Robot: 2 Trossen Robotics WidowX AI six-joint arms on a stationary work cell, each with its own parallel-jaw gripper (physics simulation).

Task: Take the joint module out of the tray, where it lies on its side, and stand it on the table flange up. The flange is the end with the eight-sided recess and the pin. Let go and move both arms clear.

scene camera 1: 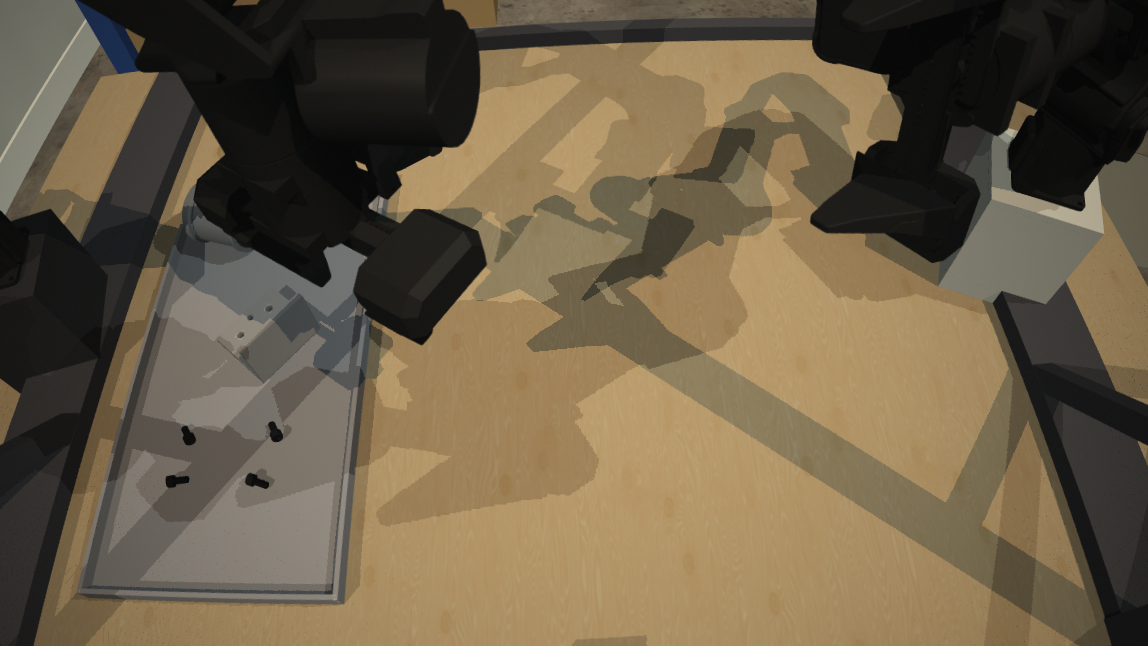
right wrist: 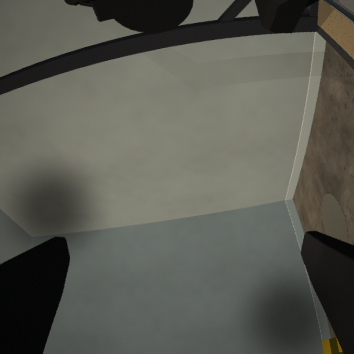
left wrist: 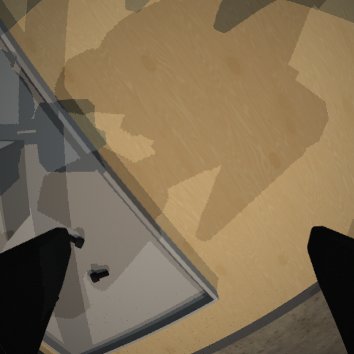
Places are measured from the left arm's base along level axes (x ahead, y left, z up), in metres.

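Pixels of known places: left gripper, fingertip midpoint: (scene camera 1: 372,309) (left wrist: 191,241); right gripper, fingertip midpoint: (scene camera 1: 833,134) (right wrist: 188,248); right arm's base, origin of the base link: (scene camera 1: 1046,175).
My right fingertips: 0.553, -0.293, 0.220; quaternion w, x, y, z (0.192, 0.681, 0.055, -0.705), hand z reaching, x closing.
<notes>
Behind a point stands the place of what it marks, as x, y, z.
The grey round joint module (scene camera 1: 210,231) {0.174, 0.045, -0.078} lies on its side at the far left corner of the tray (scene camera 1: 240,554) {0.175, -0.263, -0.118} (left wrist: 125,312) {0.166, -0.261, -0.118}. It is partly hidden behind my left gripper in scene camera 1, so its flange cannot be made out, and it does not show in the left wrist view. My left gripper (scene camera 1: 372,311) {0.339, -0.180, 0.033} (left wrist: 191,241) {0.339, -0.180, 0.033} is open and empty, above the tray's far right part, to the right of the module. My right gripper (scene camera 1: 947,215) (right wrist: 188,248) {0.553, -0.293, 0.220} is open and empty at the far right, well away from the tray.
A grey bracket block (scene camera 1: 276,337) {0.235, -0.099, -0.078} lies in the middle of the tray, with several black screws (scene camera 1: 187,435) {0.139, -0.152, -0.107} (left wrist: 99,274) {0.198, -0.207, -0.111} nearer the front. A pale box (scene camera 1: 1019,249) {0.860, -0.224, -0.044} stands at the right, beside the right gripper. Dark frame edges border the table.
</notes>
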